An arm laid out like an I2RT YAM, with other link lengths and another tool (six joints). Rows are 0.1 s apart.
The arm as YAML. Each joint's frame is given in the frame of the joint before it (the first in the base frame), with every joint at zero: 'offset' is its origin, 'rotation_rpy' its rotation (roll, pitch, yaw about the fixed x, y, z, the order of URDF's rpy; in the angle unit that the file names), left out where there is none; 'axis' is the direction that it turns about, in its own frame. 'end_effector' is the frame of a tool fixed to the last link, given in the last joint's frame.
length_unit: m
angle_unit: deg
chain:
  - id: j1
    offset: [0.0, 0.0, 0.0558]
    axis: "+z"
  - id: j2
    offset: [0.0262, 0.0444, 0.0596]
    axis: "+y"
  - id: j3
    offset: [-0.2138, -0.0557, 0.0]
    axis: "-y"
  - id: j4
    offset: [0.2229, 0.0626, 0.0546]
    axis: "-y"
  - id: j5
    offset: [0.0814, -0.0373, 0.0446]
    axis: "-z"
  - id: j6
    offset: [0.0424, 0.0, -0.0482]
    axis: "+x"
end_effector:
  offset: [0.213, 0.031, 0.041]
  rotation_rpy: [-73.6, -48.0, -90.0]
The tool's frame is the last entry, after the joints.
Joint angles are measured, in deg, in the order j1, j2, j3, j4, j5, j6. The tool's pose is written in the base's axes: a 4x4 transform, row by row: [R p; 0 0 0 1], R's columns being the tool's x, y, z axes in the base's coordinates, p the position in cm. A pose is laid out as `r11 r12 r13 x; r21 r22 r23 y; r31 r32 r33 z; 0 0 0 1`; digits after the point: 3 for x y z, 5 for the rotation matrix.
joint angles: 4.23, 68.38, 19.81, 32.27, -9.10, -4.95
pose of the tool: 0.35849 0.27345 0.89259 45.274; -0.57004 -0.69307 0.44127 12.211; 0.73928 -0.66700 -0.09258 12.425; 0 0 0 1
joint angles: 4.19, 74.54, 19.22, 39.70, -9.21, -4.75
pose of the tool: 0.35046 0.28092 0.89345 45.845; -0.57342 -0.68990 0.44185 12.255; 0.74052 -0.66717 -0.08070 11.432; 0 0 0 1
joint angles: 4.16, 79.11, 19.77, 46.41, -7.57, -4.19
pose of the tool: 0.29891 0.28968 0.90925 46.887; -0.58757 -0.69492 0.41455 11.558; 0.75194 -0.65816 -0.03751 12.172; 0 0 0 1
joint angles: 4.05, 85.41, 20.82, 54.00, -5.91, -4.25
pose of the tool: 0.24977 0.29552 0.92211 48.033; -0.59280 -0.70631 0.38693 10.826; 0.76564 -0.64327 -0.00123 12.399; 0 0 0 1
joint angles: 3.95, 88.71, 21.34, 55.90, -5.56, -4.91
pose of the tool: 0.25672 0.28305 0.92411 48.387; -0.58393 -0.71648 0.38167 10.656; 0.77014 -0.63760 -0.01866 11.225; 0 0 0 1
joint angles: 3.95, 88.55, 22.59, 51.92, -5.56, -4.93
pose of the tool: 0.29096 0.25439 0.92229 48.599; -0.58129 -0.71866 0.38161 10.672; 0.75990 -0.64716 -0.06123 10.075; 0 0 0 1
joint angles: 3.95, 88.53, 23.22, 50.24, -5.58, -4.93
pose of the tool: 0.30475 0.24299 0.92092 48.703; -0.58032 -0.71933 0.38184 10.688; 0.75522 -0.65079 -0.07820 9.643; 0 0 0 1
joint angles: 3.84, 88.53, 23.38, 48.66, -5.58, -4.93
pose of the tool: 0.32223 0.22546 0.91942 48.633; -0.57966 -0.72088 0.37992 10.589; 0.74844 -0.65537 -0.10160 8.867; 0 0 0 1
